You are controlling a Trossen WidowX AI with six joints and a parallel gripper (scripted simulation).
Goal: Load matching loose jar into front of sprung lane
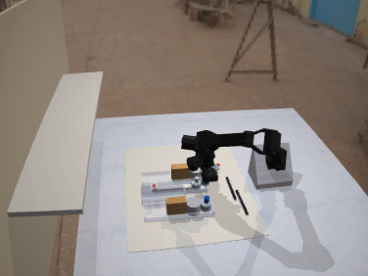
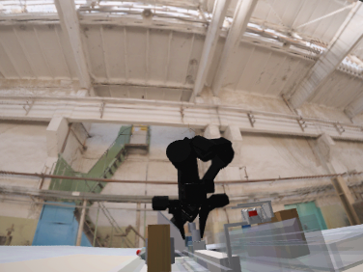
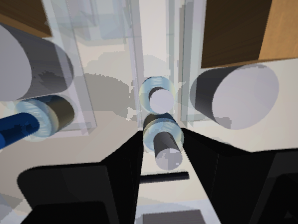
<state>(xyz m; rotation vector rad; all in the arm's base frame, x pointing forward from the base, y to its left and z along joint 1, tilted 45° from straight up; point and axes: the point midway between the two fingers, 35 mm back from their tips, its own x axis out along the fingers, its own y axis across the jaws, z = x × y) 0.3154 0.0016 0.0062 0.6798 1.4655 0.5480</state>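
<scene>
My gripper tip is 130 mm to the right of the blue-lidded jar and 30 mm short of it. From my gripper tip the other things lie so: red mark 220 mm ahead, 30 mm to the left, 20 mm above; shelf 520 mm ahead, 320 mm above, 40 mm to the right; lane 160 mm ahead, 30 mm below, 20 mm to the left.
</scene>
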